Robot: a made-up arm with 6 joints.
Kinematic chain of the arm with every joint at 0, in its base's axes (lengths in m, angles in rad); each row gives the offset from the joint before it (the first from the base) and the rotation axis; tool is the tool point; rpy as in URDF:
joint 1: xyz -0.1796 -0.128 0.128 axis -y
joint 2: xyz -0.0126 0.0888 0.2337 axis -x
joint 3: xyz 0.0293 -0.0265 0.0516 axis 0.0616 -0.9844 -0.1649
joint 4: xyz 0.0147 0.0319 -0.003 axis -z
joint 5: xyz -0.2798 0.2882 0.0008 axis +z
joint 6: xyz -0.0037 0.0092 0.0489 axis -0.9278 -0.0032 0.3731
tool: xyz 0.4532 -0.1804 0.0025 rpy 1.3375 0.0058 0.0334
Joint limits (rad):
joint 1: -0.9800..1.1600
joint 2: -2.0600..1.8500
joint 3: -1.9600..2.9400
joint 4: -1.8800..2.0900
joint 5: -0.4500..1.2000
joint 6: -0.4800..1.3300
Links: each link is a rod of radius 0.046 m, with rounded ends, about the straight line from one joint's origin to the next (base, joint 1, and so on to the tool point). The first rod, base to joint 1, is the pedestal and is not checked.
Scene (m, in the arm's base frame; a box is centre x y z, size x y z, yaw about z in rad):
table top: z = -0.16
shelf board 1: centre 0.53 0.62 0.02 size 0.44 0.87 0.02 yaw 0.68
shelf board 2: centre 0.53 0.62 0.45 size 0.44 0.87 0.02 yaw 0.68
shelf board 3: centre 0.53 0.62 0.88 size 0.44 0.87 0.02 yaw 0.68
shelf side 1: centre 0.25 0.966 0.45 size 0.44 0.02 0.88 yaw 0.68
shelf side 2: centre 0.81 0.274 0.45 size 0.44 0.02 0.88 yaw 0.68
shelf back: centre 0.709 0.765 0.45 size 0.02 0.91 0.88 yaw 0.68
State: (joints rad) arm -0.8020 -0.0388 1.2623 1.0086 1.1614 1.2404
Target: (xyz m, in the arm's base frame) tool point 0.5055 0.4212 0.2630
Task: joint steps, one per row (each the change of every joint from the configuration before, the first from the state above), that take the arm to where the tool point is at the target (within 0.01 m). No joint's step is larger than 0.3 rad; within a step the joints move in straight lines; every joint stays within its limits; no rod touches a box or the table.
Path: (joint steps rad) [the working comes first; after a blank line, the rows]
Joints at the target: -0.9800 0.3082 0.8829 0.7178 0.5818 0.9602
Straight joint move there: touches shelf board 2.

1: 0.0334 0.0726 0.0127 -0.0735 -0.2719 -0.1455
2: 0.0334 0.0726 0.0127 -0.0735 -0.2719 -0.1454
3: 0.0335 0.0726 0.0127 -0.0735 -0.2719 -0.1455
4: -0.1129 0.1709 -0.2659 -0.1390 -0.1068 -0.0488
5: -0.1130 0.1709 -0.2659 -0.1391 -0.1069 -0.0488
6: -0.0262 -0.1063 0.0572 0.1039 0.2249 0.1269
7: -0.0262 -0.1063 0.0571 0.1039 0.2249 0.1269

